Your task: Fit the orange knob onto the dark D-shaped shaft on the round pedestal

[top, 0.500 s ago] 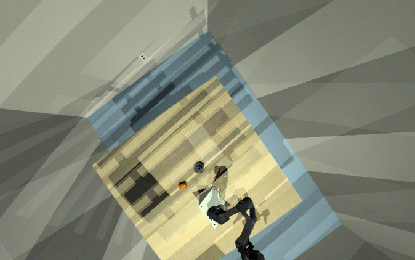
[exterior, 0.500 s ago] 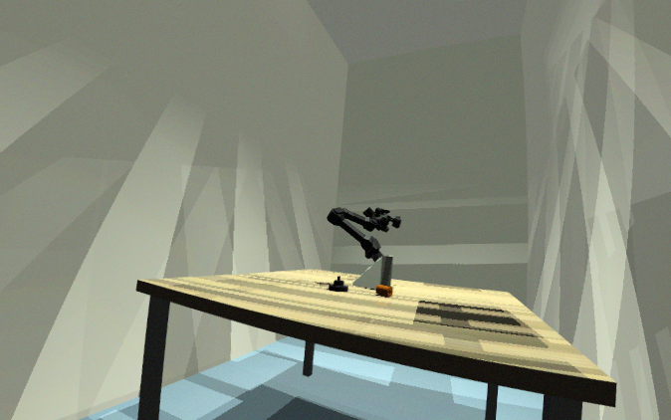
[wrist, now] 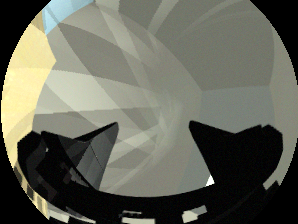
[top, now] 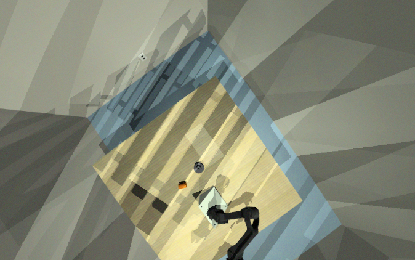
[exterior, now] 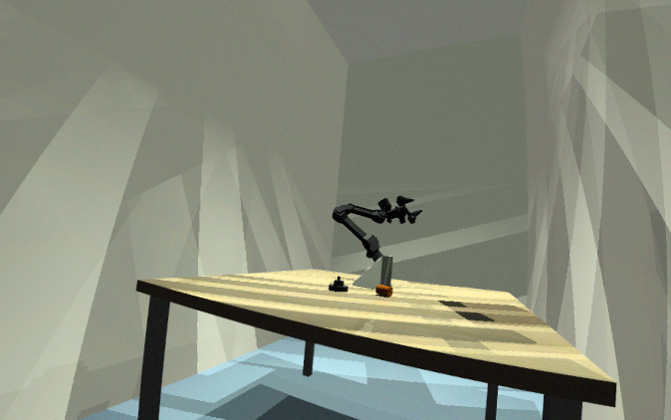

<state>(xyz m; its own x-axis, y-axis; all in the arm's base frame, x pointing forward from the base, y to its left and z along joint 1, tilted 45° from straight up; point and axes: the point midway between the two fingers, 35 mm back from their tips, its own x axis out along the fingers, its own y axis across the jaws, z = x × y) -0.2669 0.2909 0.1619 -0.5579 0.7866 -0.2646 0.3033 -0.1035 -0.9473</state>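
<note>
My gripper tip is 53 cm short of the orange knob and 45 cm above it. Also, from my gripper tip: dark round pedestal (58 cm ahead, 20 cm to the right, 44 cm below).
</note>
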